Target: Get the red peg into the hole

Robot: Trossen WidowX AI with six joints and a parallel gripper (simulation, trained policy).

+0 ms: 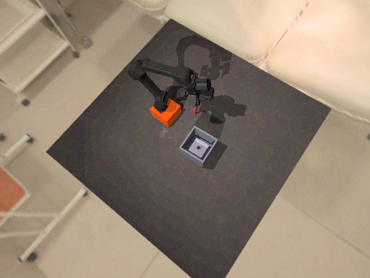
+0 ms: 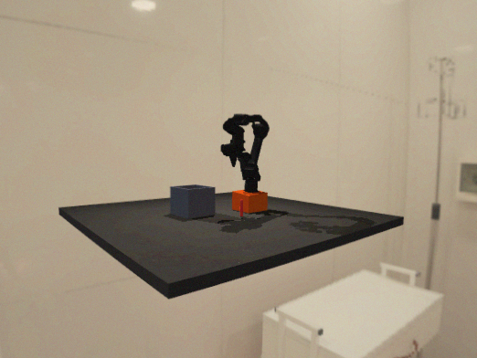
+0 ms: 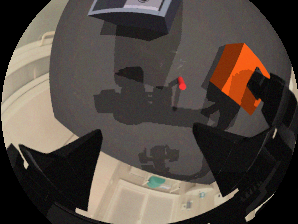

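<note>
The red peg lies 190 mm below my gripper tip, 40 mm behind it and 20 mm to the right of it. The rest, counted from my gripper tip: plate: 190 mm to the right, 180 mm below, 140 mm ahead.
</note>
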